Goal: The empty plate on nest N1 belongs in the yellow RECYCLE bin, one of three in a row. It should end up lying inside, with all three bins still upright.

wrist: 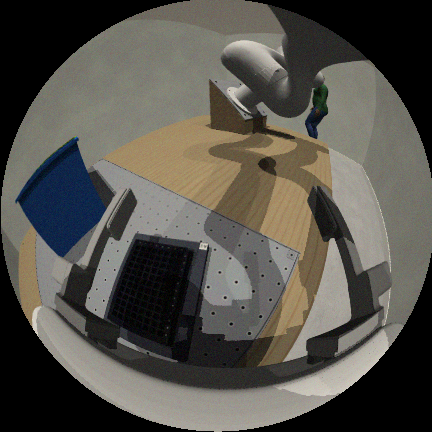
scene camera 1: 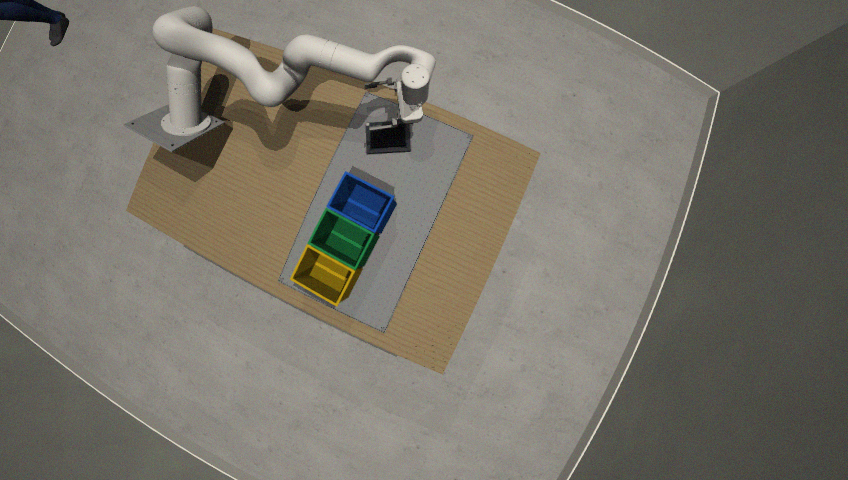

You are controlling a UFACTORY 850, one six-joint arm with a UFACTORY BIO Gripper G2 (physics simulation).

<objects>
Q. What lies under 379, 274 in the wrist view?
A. My gripper.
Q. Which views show the blue bin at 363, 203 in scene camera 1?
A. The wrist view and scene camera 1: all of them.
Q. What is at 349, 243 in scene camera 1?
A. A green bin.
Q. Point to a blue bin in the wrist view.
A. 59, 199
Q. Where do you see a yellow bin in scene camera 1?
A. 319, 273
</objects>
